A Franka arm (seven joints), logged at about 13 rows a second.
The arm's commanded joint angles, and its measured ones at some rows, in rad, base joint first. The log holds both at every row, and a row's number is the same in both.
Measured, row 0: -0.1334, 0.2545, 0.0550, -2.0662, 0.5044, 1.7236, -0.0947
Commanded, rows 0 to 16: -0.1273, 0.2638, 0.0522, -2.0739, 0.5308, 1.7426, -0.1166; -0.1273, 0.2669, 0.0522, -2.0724, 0.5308, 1.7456, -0.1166; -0.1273, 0.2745, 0.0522, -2.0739, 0.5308, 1.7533, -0.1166; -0.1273, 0.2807, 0.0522, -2.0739, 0.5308, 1.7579, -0.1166; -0.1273, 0.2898, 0.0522, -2.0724, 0.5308, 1.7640, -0.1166; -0.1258, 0.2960, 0.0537, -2.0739, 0.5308, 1.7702, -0.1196; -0.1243, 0.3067, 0.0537, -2.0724, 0.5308, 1.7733, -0.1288; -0.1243, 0.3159, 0.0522, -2.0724, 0.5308, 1.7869, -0.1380; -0.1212, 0.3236, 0.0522, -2.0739, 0.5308, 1.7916, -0.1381; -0.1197, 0.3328, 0.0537, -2.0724, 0.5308, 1.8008, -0.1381; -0.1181, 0.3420, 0.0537, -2.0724, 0.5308, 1.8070, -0.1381; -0.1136, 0.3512, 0.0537, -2.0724, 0.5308, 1.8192, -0.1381; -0.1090, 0.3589, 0.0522, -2.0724, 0.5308, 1.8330, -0.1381; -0.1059, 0.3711, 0.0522, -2.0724, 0.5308, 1.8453, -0.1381; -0.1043, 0.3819, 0.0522, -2.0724, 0.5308, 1.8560, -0.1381; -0.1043, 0.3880, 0.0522, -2.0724, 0.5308, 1.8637, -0.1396; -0.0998, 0.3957, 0.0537, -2.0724, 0.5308, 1.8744, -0.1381
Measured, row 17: -0.1195, 0.3667, 0.0544, -2.0662, 0.5052, 1.8308, -0.1127
